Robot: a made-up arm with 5 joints. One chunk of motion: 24 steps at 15 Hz.
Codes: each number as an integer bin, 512 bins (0 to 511) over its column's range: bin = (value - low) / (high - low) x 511, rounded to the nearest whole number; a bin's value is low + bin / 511 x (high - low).
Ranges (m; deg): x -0.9..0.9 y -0.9..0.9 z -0.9..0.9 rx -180..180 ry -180..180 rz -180..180
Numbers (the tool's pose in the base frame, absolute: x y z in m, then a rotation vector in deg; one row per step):
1: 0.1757 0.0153 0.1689 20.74 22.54 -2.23
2: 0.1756 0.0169 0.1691 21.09 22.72 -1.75
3: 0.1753 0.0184 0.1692 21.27 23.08 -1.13
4: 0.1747 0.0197 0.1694 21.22 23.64 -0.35
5: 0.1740 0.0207 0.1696 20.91 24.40 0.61
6: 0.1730 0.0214 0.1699 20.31 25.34 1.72
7: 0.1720 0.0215 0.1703 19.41 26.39 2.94
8: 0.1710 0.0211 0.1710 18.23 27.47 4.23
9: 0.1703 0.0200 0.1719 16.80 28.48 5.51
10: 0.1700 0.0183 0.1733 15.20 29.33 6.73
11: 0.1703 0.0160 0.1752 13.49 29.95 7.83
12: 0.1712 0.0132 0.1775 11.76 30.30 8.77
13: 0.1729 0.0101 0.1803 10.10 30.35 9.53
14: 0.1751 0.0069 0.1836 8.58 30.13 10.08
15: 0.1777 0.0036 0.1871 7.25 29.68 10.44
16: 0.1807 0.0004 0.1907 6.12 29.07 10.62
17: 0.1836 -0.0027 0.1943 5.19 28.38 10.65
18: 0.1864 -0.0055 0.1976 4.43 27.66 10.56
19: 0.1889 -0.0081 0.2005 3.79 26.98 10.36
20: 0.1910 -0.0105 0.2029 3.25 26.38 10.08
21: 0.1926 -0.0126 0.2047 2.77 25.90 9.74
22: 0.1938 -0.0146 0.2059 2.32 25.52 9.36
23: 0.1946 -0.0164 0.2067 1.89 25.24 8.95
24: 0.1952 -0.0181 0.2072 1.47 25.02 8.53
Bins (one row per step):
1: 305 260 303 285 287 252
2: 305 260 304 285 288 253
3: 305 261 304 286 288 254
4: 305 261 304 286 289 255
5: 305 261 304 285 290 256
6: 305 262 304 284 291 258
7: 304 262 304 283 293 260
8: 304 261 304 281 294 262
9: 304 261 304 279 296 263
10: 304 261 305 277 297 265
11: 304 260 305 275 298 267
12: 304 259 306 272 299 268
13: 305 258 307 270 299 269
14: 305 257 308 268 298 270
15: 306 257 309 266 298 270
16: 307 256 310 264 297 271
17: 308 255 311 263 296 271
18: 308 254 312 262 295 270
19: 309 253 312 261 294 270
20: 310 253 313 260 293 270
21: 310 252 314 259 292 269
22: 311 251 314 259 292 269
23: 311 251 314 258 291 268
24: 311 250 314 258 291 268

